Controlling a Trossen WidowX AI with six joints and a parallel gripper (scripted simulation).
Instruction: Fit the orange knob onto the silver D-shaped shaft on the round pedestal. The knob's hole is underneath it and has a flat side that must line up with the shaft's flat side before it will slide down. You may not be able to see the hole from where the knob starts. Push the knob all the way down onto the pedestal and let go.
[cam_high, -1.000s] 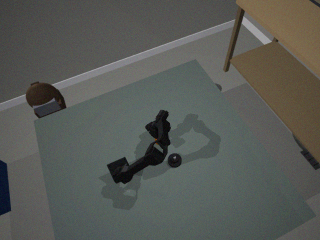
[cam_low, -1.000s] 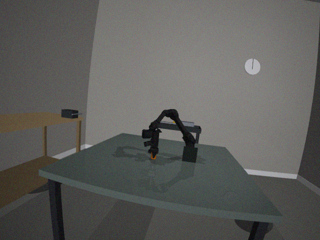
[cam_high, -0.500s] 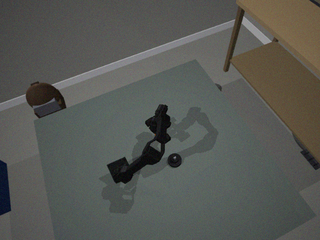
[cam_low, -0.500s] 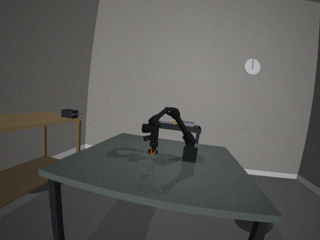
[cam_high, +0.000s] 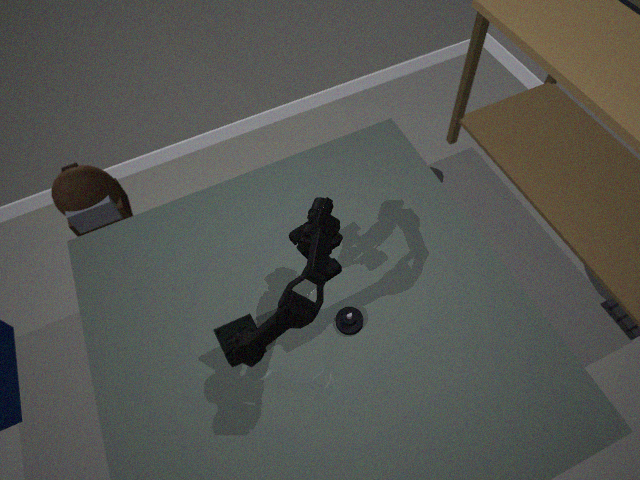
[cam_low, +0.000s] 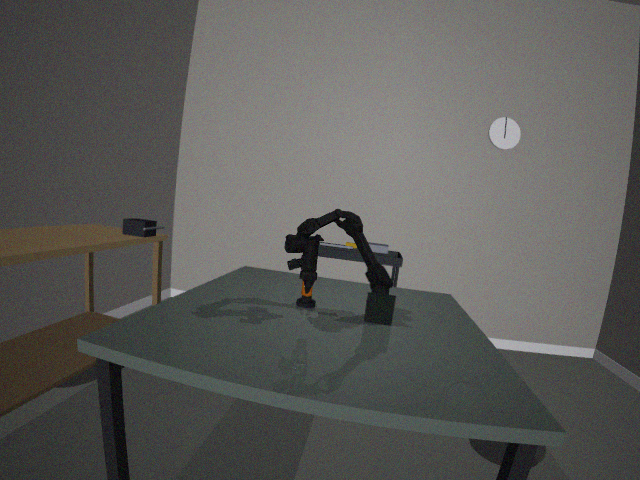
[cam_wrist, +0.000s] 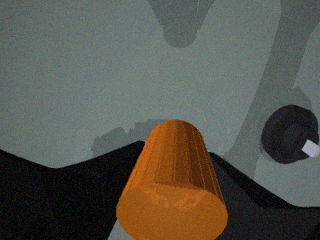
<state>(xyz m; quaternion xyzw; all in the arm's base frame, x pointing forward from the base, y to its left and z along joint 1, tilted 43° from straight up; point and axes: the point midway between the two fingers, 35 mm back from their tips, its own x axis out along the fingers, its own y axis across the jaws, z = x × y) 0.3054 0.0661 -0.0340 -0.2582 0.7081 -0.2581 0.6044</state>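
Right now the dark round pedestal is 170 mm to the right of my gripper tip and 80 mm below it. Round my gripper tip: orange knob 30 mm above.
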